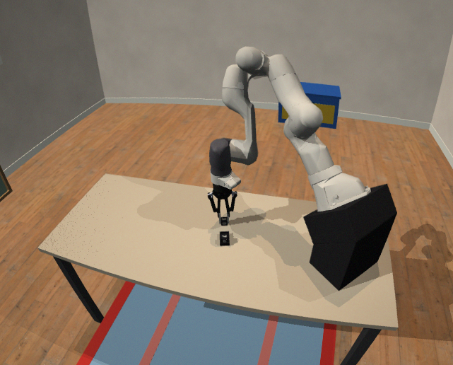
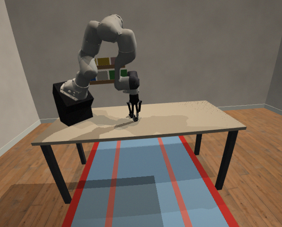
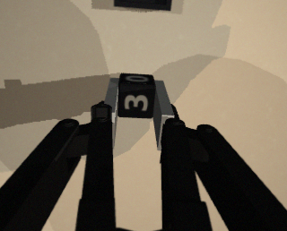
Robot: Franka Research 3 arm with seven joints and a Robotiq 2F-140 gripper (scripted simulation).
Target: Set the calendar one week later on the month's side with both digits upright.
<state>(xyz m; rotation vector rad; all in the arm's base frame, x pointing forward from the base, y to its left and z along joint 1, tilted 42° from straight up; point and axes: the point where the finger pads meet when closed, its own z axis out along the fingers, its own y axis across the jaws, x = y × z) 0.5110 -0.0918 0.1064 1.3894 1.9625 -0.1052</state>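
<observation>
Right now the black tray is 100 mm to the left of my hand, 30 mm below it and 20 mm behind it.
</observation>
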